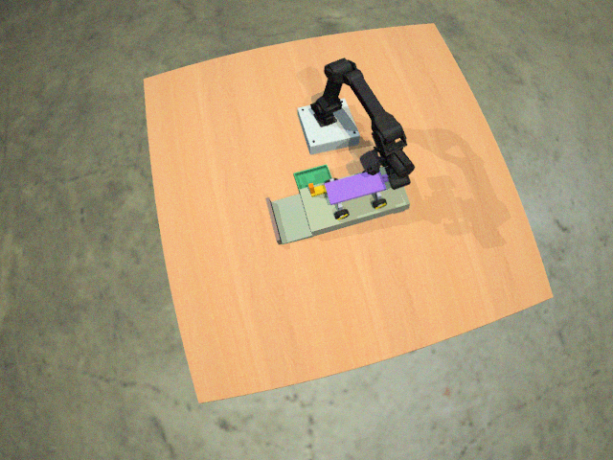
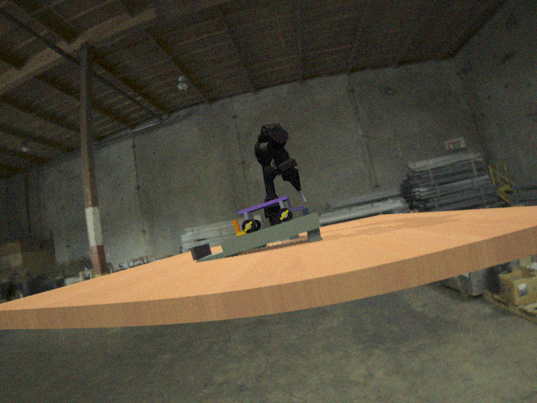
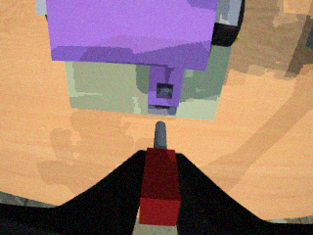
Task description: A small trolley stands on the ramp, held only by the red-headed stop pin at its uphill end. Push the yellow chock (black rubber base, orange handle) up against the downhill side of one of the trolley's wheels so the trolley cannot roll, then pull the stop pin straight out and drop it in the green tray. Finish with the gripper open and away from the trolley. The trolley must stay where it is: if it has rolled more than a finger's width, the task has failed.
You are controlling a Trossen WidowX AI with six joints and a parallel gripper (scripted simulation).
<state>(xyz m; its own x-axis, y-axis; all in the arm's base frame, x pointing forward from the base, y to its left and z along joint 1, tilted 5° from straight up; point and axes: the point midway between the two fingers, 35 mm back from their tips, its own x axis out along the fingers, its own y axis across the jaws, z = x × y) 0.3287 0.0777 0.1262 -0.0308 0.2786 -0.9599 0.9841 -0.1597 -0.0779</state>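
My gripper tip is now 210 mm to the left of the green tray, 190 mm above it and 140 mm past it. The rest, counted from my gripper tip: grey ramp 130 mm to the right, 130 mm below; purple trolley 130 mm to the right, 70 mm below; red-headed stop pin right at my gripper tip.
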